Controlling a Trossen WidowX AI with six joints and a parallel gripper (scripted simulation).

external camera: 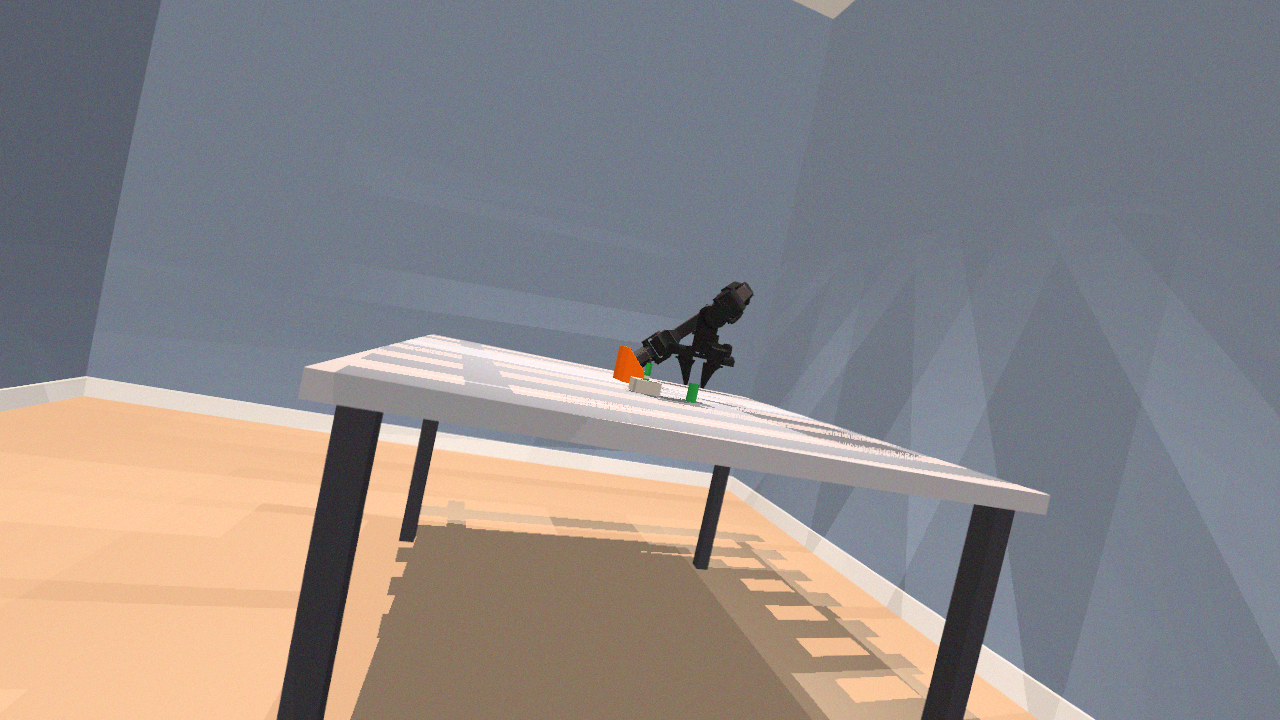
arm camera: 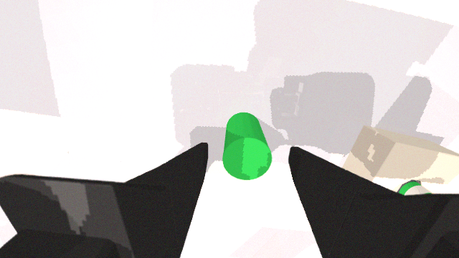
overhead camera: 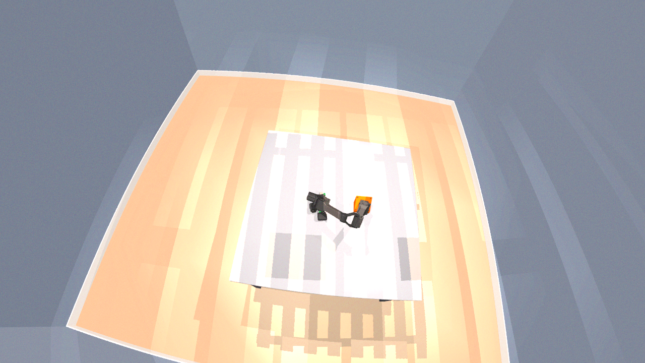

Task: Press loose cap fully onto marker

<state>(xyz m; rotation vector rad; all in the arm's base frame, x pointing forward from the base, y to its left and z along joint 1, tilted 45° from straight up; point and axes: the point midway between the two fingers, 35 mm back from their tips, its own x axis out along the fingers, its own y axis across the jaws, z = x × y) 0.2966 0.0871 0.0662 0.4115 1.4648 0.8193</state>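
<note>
Now: gripper tip 20 mm above the green cap. From my gripper tip the other things lie so: holder block: 130 mm to the right, 30 mm below.
</note>
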